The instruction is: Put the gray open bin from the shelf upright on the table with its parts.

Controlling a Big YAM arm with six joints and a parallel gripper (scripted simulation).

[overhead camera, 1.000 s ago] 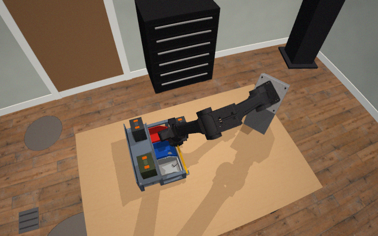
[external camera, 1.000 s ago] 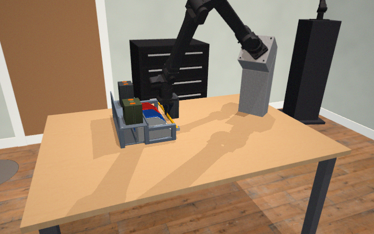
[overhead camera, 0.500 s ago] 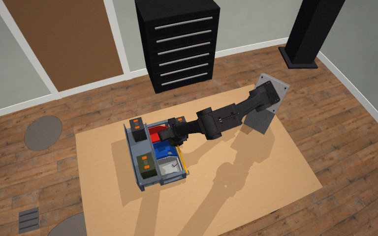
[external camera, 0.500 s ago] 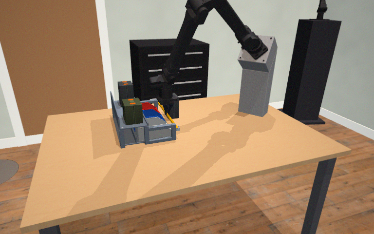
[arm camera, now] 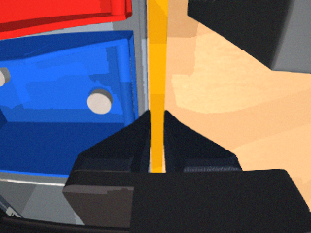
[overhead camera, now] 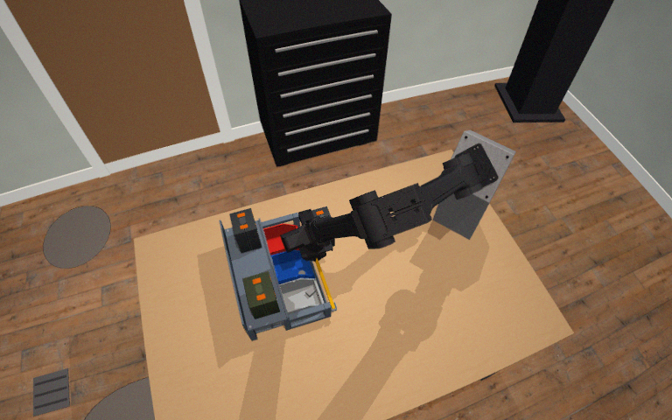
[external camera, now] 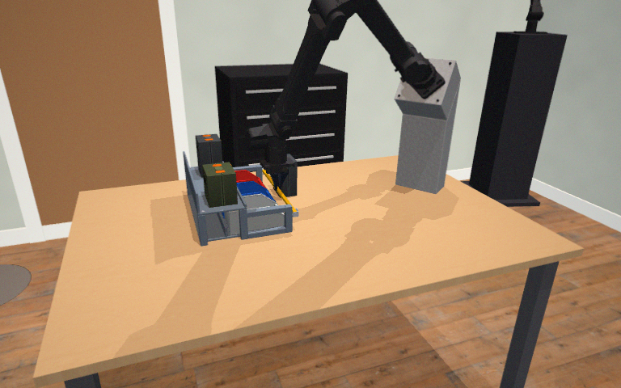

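My gripper is now 100 mm short of the blue bin, 30 mm to the right of it and 30 mm above it. Round my hand: gray open bin: 130 mm to the left, 70 mm ahead, 30 mm below; red bin: 130 mm ahead, 80 mm to the right, 30 mm below; yellow bar: 10 mm below.
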